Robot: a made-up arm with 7 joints. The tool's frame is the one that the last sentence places.
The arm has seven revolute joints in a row. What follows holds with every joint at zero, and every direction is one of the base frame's.
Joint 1 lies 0.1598 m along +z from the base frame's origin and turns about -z.
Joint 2 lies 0.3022 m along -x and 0.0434 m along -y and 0.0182 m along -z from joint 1 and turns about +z.
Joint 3 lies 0.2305 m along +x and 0.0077 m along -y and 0.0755 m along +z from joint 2 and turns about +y.
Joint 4 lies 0.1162 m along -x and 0.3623 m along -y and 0.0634 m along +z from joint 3 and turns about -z.
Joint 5 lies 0.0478 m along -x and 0.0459 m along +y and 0.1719 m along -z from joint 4 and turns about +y.
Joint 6 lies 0.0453 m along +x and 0.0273 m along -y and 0.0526 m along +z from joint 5 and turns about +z.
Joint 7 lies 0.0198 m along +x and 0.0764 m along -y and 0.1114 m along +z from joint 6 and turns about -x.
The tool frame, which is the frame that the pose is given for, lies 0.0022 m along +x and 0.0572 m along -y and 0.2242 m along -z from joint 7; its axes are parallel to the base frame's.
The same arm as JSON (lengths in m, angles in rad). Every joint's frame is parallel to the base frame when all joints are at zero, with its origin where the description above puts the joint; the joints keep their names.
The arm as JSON. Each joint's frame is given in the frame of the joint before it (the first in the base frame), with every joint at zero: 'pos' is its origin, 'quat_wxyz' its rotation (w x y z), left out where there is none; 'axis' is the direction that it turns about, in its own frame. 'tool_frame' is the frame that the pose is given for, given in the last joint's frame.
{"length_unit": "m", "angle_unit": "rad", "joints": [
  {"joint": "joint 1", "pos": [0.0, 0.0, 0.1598], "axis": [0.0, 0.0, -1.0]},
  {"joint": "joint 2", "pos": [-0.3022, -0.0434, -0.0182], "axis": [0.0, 0.0, 1.0]},
  {"joint": "joint 3", "pos": [0.2305, -0.0077, 0.0755], "axis": [0.0, 1.0, 0.0]},
  {"joint": "joint 4", "pos": [-0.1162, -0.3623, 0.0634], "axis": [0.0, 0.0, -1.0]},
  {"joint": "joint 5", "pos": [-0.0478, 0.0459, -0.1719], "axis": [0.0, 1.0, 0.0]},
  {"joint": "joint 6", "pos": [0.0453, -0.0273, 0.0526], "axis": [0.0, 0.0, 1.0]},
  {"joint": "joint 7", "pos": [0.0198, -0.0764, 0.1114], "axis": [-1.0, 0.0, 0.0]}
], "tool_frame": {"pos": [0.0022, -0.0572, -0.2242]}}

